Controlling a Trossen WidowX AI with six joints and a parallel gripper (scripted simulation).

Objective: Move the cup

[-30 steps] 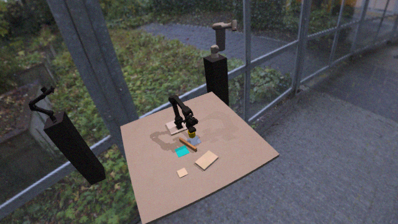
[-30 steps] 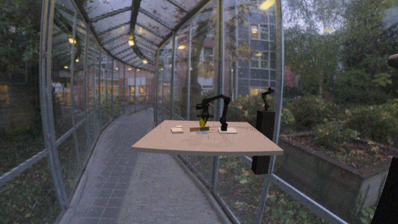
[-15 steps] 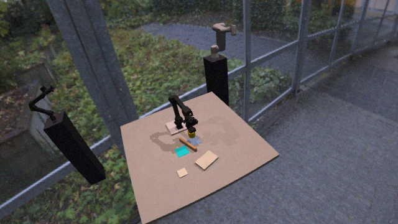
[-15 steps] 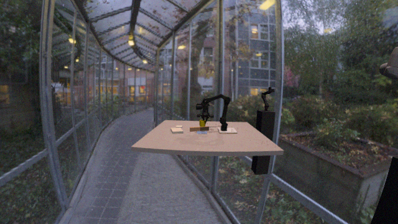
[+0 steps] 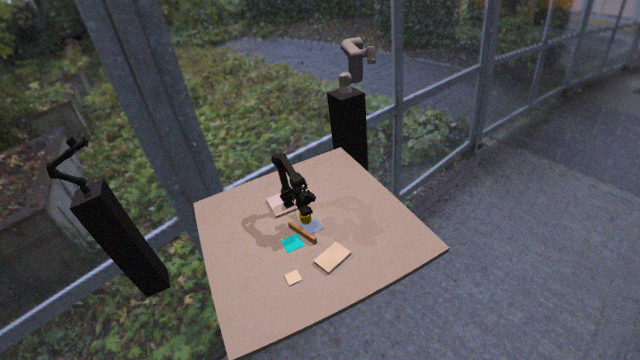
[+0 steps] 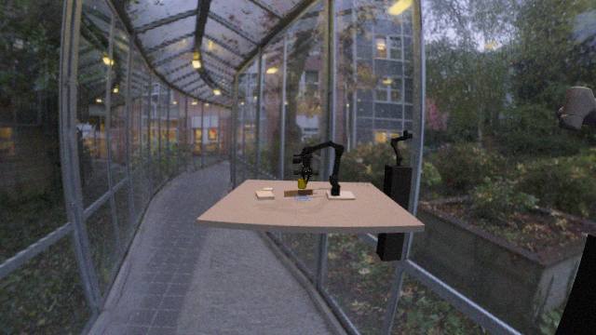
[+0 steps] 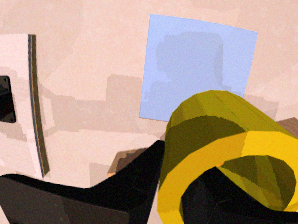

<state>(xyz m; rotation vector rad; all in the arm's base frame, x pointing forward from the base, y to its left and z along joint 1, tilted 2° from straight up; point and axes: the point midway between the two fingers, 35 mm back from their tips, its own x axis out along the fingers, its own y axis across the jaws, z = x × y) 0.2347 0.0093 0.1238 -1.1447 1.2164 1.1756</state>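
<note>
The cyan pad lies 80 mm ahead of my gripper tip, 130 mm to the right of it and 110 mm below it. From my gripper tip the other things lie so: yellow cup (20 mm ahead); wooden bar (50 mm ahead, 50 mm to the right, 90 mm below); grey-blue pad (20 mm ahead, 30 mm to the left, 110 mm below).
</note>
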